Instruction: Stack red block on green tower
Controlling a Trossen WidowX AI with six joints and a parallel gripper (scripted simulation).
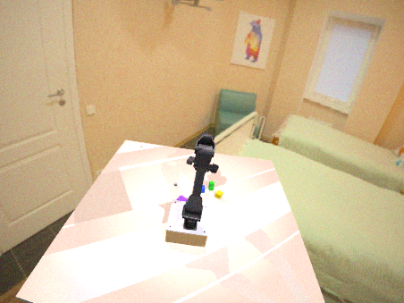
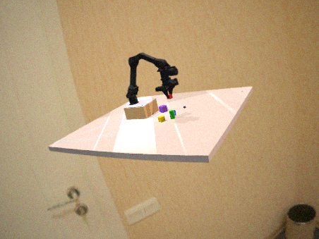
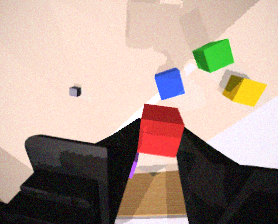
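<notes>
My gripper tip is now 11 cm above the blue block, 2 cm to the left of it and 1 cm short of it. The rest, counted from my gripper tip: red block: 1 cm above; yellow block: 13 cm to the right, 12 cm below, 3 cm behind; purple block: 13 cm behind, 11 cm below, 10 cm to the left.
</notes>
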